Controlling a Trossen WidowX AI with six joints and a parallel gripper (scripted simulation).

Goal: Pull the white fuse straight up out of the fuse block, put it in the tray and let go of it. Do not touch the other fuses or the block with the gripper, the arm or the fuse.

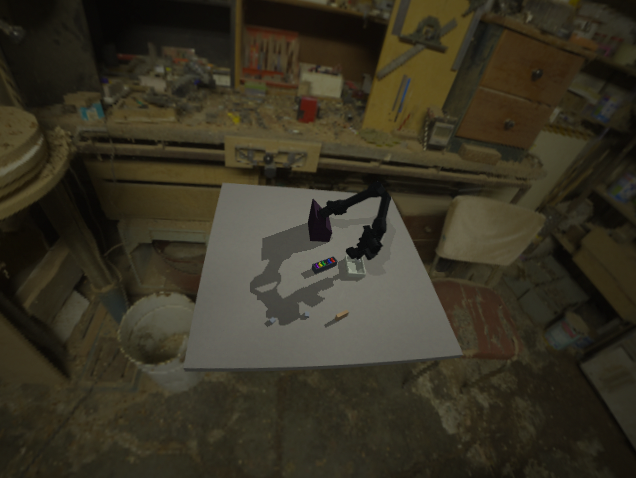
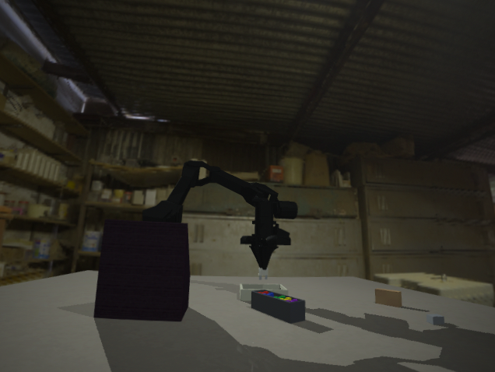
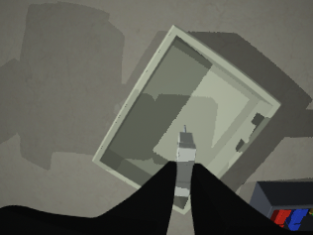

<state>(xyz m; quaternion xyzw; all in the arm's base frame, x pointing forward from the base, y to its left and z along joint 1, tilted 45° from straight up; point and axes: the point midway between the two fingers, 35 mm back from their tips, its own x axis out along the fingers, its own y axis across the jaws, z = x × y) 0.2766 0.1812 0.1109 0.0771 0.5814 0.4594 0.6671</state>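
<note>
Right now the white fuse is 10 mm below my gripper tip. Also, from my gripper tip: tan block 330 mm ahead, 100 mm to the right, 60 mm below; then pale tray 80 mm below.
</note>
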